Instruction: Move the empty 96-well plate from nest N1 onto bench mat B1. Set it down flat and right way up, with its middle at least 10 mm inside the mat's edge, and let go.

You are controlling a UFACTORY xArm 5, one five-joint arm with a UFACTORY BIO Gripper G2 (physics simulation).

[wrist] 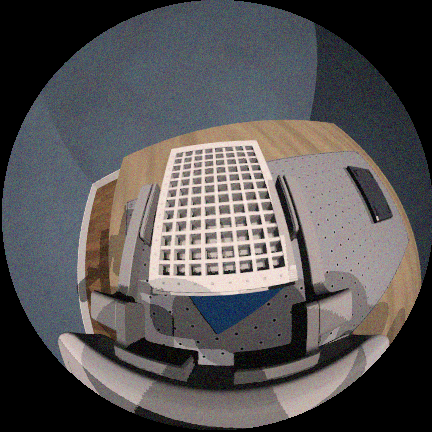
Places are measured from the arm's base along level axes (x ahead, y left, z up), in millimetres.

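Where they show: end effector, tool point: (216, 209).
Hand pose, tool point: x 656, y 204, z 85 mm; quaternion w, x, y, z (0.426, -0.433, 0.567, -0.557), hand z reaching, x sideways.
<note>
Each offset is from my tool point to the centre of the thing. Level surfaces: height alone.
The white 96-well plate @[dy -3, dx +12, dz -5 mm] (220, 210) is in the middle of the wrist view, wells facing up, and looks level. My gripper (218, 212) is shut on it, with one finger pad along each long side. The blue bench mat @[dz -117 mm] (218, 312) shows as a pointed corner beyond the plate's near edge, lower in the view; the plate hides the rest of it. The plate appears held above the mat and board; the exact gap cannot be told. A dark, flat nest @[dy -401, dx +4, dz -112 mm] (371, 195) lies at the right, away from the plate; its label is not readable.
The grey perforated board @[dz -119 mm] (330, 200) lies under the plate and stretches right, on a light wooden table top @[dz -132 mm] (295, 135). A darker brown surface with a pale rim (82, 240) shows at the left, past the table's edge. Shadows fall near the fingers.
</note>
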